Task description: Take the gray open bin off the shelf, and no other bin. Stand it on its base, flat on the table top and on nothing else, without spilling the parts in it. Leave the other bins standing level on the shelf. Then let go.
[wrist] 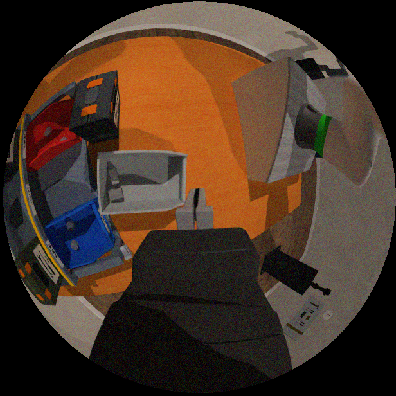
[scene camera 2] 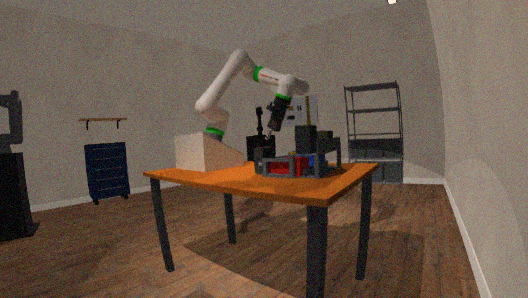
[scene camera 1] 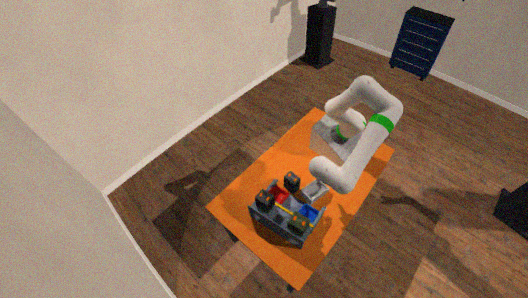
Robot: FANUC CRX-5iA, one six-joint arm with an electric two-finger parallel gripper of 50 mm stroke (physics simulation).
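Places are measured from the arm's base along level axes (x ahead, y left, z up), in centimetres.
Pixels of known places: gripper, fingertip midpoint: [scene camera 2: 266, 139]; arm's base, origin of the base link: [scene camera 2: 211, 143] [scene camera 1: 339, 134].
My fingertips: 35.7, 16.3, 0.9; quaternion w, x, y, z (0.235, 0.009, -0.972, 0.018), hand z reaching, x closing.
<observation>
Ahead of a thing's pixels: the offset from my fingertips to its top centre, as dx, dy, dz. "spot": to the spot under its first point. Level surfaces: height alone.
The gray open bin {+4.8, -1.5, -9.3} [scene camera 1: 314, 192] [wrist: 142, 186] is on the orange table top {dz -16.8} [scene camera 1: 280, 162] [scene camera 2: 235, 181] [wrist: 170, 100], close in front of the shelf, and appears upright on its base. Two small gray parts lie inside at its shelf-side end. In scene camera 2 the bin does not show clearly. My gripper [scene camera 2: 269, 135] [wrist: 197, 197] is shut and empty, above the table near the bin's end away from the shelf. The red bin {+28.2, -15.2, -8.7} [scene camera 1: 278, 195] [scene camera 2: 279, 167] [wrist: 50, 135] and blue bin {+23.2, +7.4, -8.7} [scene camera 1: 308, 214] [wrist: 82, 237] stand on the gray shelf [scene camera 1: 272, 223] [scene camera 2: 292, 165], seemingly level.
A dark box with orange patches {+13.2, -15.3, -3.6} [scene camera 1: 291, 181] [wrist: 94, 107] stands on the table beside the gray bin and shelf. Two more dark boxes {spot: +38.5, -11.2, +5.6} [scene camera 1: 265, 199] {+32.8, +9.6, +3.1} [scene camera 1: 298, 223] are on top of the shelf. The robot's pedestal [scene camera 1: 327, 137] [scene camera 2: 190, 151] [wrist: 262, 120] stands at the table's other end.
</observation>
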